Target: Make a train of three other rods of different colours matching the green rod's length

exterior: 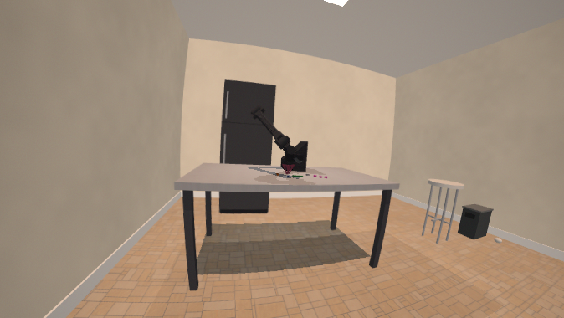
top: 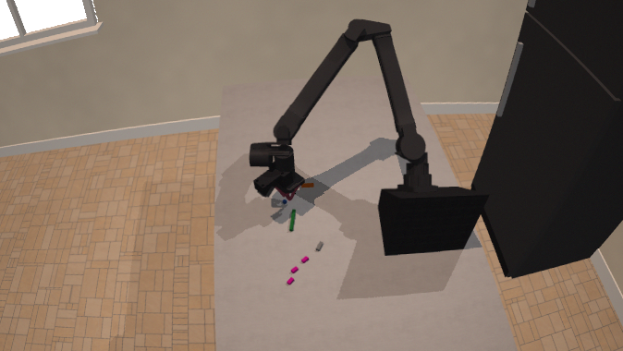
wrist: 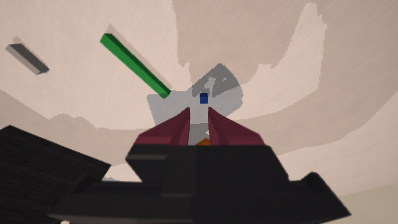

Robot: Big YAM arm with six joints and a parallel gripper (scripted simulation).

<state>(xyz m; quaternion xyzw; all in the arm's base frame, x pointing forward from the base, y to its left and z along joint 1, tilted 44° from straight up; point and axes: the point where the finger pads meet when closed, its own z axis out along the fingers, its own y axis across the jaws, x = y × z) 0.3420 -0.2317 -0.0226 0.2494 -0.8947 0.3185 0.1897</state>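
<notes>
My gripper is now 2 cm above the blue rod and 1 cm short of it. From my hand the other things lie so: green rod: 8 cm to the left, 2 cm below; then orange rod: 7 cm behind, 6 cm to the right, 2 cm below; then grey rod: 19 cm to the left, 6 cm behind, 2 cm below.
</notes>
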